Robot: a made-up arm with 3 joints. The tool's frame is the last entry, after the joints. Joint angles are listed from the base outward.
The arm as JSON. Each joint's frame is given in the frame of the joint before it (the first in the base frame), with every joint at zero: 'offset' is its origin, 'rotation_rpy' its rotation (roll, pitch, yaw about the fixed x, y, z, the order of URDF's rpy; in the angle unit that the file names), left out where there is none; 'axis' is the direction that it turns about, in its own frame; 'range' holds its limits. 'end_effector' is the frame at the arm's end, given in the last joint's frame.
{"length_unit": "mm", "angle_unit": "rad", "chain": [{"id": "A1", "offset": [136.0, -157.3, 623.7], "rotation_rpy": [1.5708, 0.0, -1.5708], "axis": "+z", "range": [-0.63, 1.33]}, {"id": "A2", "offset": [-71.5, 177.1, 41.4], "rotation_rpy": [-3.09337, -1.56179, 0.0], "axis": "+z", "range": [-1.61, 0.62]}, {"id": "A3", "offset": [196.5, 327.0, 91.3], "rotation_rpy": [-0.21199, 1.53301, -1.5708], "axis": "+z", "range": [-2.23, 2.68]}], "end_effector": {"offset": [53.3, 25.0, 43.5], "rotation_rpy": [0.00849, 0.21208, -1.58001]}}
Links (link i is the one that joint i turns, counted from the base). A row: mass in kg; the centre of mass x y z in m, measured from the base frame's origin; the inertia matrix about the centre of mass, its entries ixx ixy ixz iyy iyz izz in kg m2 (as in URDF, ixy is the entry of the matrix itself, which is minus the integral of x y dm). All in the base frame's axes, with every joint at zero. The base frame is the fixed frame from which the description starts. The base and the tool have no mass.
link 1: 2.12; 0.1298 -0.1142 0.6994; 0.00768 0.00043 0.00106 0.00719 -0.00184 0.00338
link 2: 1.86; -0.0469 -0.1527 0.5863; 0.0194 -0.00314 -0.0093 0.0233 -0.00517 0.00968
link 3: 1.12; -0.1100 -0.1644 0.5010; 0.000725 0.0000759 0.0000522 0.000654 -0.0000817 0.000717
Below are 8 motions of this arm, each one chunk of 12 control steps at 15 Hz.
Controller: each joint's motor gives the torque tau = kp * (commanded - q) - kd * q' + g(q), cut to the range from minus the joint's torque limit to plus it. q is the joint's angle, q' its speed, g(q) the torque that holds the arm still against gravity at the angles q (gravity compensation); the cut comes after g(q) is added. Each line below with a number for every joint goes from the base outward.
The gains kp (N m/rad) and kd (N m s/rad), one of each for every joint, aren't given. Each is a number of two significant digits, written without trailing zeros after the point. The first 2 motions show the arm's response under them.
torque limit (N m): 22 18 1.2
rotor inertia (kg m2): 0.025 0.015 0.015
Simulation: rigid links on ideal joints. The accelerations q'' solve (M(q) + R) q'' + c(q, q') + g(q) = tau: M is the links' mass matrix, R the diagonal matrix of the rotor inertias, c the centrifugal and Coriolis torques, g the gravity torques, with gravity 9.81 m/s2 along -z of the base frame. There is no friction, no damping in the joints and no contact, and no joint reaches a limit. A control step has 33 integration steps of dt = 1/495 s. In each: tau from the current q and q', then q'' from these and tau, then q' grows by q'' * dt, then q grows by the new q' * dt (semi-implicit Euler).
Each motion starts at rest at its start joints. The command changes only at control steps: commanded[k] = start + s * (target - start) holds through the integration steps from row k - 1 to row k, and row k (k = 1, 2, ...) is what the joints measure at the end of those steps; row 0 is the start. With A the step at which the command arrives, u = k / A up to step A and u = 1 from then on. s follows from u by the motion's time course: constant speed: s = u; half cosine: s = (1 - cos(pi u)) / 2; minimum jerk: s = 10 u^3 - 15 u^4 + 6 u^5; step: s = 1 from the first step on.
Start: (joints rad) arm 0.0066 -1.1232 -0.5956
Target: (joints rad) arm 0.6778 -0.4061 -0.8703
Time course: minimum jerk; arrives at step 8
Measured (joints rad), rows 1 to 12:
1: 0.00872 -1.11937 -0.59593
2: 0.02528 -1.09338 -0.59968
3: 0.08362 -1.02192 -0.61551
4: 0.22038 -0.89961 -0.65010
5: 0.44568 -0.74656 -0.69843
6: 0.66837 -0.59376 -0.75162
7: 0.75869 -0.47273 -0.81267
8: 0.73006 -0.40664 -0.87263
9: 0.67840 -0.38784 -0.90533
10: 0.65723 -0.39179 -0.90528
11: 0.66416 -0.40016 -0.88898
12: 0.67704 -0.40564 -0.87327
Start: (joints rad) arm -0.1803 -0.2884 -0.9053
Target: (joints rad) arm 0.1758 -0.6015 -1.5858
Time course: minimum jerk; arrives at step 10
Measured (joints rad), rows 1 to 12:
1: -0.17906 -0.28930 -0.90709
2: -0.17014 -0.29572 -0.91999
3: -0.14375 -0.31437 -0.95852
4: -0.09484 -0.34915 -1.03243
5: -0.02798 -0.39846 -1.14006
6: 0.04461 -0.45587 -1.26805
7: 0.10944 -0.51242 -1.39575
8: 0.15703 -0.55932 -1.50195
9: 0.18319 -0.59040 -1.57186
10: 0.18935 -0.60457 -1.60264
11: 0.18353 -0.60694 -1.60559
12: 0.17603 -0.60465 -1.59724
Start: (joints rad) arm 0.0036 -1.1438 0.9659
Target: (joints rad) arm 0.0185 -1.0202 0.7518
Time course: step
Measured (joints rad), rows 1 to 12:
1: 0.00615 -1.10509 0.91270
2: 0.01215 -1.04952 0.81980
3: 0.01908 -1.01710 0.74887
4: 0.02414 -1.00845 0.71865
5: 0.02585 -1.01167 0.71995
6: 0.02443 -1.01701 0.73446
7: 0.02121 -1.02034 0.74815
8: 0.01785 -1.02135 0.75547
9: 0.01563 -1.02110 0.75700
10: 0.01512 -1.02056 0.75555
11: 0.01604 -1.02019 0.75350
12: 0.01764 -1.02007 0.75201

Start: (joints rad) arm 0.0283 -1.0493 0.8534
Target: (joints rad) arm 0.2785 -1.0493 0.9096
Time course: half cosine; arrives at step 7
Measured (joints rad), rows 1 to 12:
1: 0.03081 -1.04924 0.85487
2: 0.04326 -1.04907 0.86082
3: 0.07405 -1.04896 0.87231
4: 0.12602 -1.04934 0.88682
5: 0.19315 -1.05041 0.89981
6: 0.26169 -1.05172 0.90717
7: 0.31455 -1.05241 0.90690
8: 0.33923 -1.05204 0.90121
9: 0.33489 -1.05105 0.89597
10: 0.31137 -1.05021 0.89591
11: 0.28266 -1.04976 0.90136
12: 0.26065 -1.04946 0.90921

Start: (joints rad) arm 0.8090 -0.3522 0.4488
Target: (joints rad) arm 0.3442 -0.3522 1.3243
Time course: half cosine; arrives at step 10
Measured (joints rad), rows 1 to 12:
1: 0.80399 -0.35216 0.45489
2: 0.78281 -0.35204 0.48207
3: 0.73853 -0.35190 0.54345
4: 0.67416 -0.35190 0.64140
5: 0.59864 -0.35214 0.76805
6: 0.52162 -0.35255 0.90946
7: 0.45109 -0.35289 1.04973
8: 0.39330 -0.35296 1.17383
9: 0.35327 -0.35267 1.26915
10: 0.33474 -0.35213 1.32647
11: 0.33470 -0.35171 1.34663
12: 0.34175 -0.35173 1.34359

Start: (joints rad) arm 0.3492 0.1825 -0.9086
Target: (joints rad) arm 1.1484 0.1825 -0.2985
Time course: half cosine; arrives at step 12
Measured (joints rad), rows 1 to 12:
1: 0.35356 0.18257 -0.90510
2: 0.37394 0.18278 -0.89000
3: 0.42158 0.18311 -0.85702
4: 0.49910 0.18350 -0.80568
5: 0.60015 0.18390 -0.73964
6: 0.71365 0.18421 -0.66409
7: 0.82829 0.18432 -0.58430
8: 0.93507 0.18416 -0.50545
9: 1.02748 0.18377 -0.43271
10: 1.10063 0.18323 -0.37107
11: 1.15049 0.18265 -0.32493
12: 1.17379 0.18215 -0.29765

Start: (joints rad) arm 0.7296 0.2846 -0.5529
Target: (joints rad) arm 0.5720 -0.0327 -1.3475
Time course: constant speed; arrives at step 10
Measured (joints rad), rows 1 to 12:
1: 0.72443 0.27370 -0.57887
2: 0.71031 0.24854 -0.64038
3: 0.69009 0.21610 -0.72136
4: 0.66891 0.18220 -0.80697
5: 0.65037 0.14916 -0.89060
6: 0.63501 0.11706 -0.97153
7: 0.62122 0.08541 -1.05110
8: 0.60712 0.05382 -1.13040
9: 0.59186 0.02217 -1.20979
10: 0.57568 -0.00952 -1.28921
11: 0.56626 -0.03036 -1.34401
12: 0.56675 -0.03699 -1.36363

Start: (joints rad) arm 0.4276 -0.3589 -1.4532
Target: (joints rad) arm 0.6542 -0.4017 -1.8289
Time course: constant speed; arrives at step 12
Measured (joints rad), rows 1 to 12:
1: 0.43560 -0.35998 -1.46168
2: 0.45461 -0.36268 -1.48406
3: 0.47795 -0.36635 -1.51616
4: 0.49984 -0.37029 -1.55176
5: 0.51905 -0.37411 -1.58667
6: 0.53697 -0.37774 -1.61957
7: 0.55509 -0.38126 -1.65090
8: 0.57382 -0.38478 -1.68162
9: 0.59289 -0.38832 -1.71240
10: 0.61196 -0.39189 -1.74346
11: 0.63089 -0.39547 -1.77475
12: 0.64973 -0.39905 -1.80614

